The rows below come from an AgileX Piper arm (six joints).
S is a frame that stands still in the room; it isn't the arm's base.
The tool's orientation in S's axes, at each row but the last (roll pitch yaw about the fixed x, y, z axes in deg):
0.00, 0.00, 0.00
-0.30, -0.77, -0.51
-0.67, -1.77, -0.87
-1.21, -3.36, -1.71
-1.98, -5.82, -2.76
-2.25, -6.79, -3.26
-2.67, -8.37, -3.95
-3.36, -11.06, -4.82
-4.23, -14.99, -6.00
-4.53, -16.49, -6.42
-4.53, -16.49, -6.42
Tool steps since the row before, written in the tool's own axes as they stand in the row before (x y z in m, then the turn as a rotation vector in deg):
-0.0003, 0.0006, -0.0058, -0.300, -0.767, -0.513
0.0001, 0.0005, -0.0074, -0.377, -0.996, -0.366
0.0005, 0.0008, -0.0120, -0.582, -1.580, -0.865
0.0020, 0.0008, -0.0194, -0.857, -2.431, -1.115
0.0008, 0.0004, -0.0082, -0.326, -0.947, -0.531
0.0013, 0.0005, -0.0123, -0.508, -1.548, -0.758
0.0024, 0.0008, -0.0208, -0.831, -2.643, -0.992
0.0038, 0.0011, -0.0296, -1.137, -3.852, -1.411
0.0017, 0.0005, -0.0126, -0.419, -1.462, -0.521
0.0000, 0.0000, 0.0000, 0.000, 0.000, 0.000
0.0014, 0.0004, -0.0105, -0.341, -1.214, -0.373
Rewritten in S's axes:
-0.0003, 0.0006, -0.0058, -0.300, -0.767, -0.513
0.0002, 0.0005, -0.0074, -0.381, -0.995, -0.366
0.0009, 0.0006, -0.0120, -0.580, -1.581, -0.864
0.0031, 0.0003, -0.0193, -0.866, -2.429, -1.112
0.0016, 0.0000, -0.0081, -0.320, -0.950, -0.528
0.0027, -0.0001, -0.0121, -0.511, -1.550, -0.752
0.0054, -0.0005, -0.0202, -0.879, -2.632, -0.980
0.0093, -0.0014, -0.0283, -1.216, -3.839, -1.379
0.0048, -0.0009, -0.0117, -0.453, -1.457, -0.506
0.0000, 0.0000, 0.0000, 0.000, 0.000, 0.000
0.0042, -0.0009, -0.0097, -0.386, -1.204, -0.361

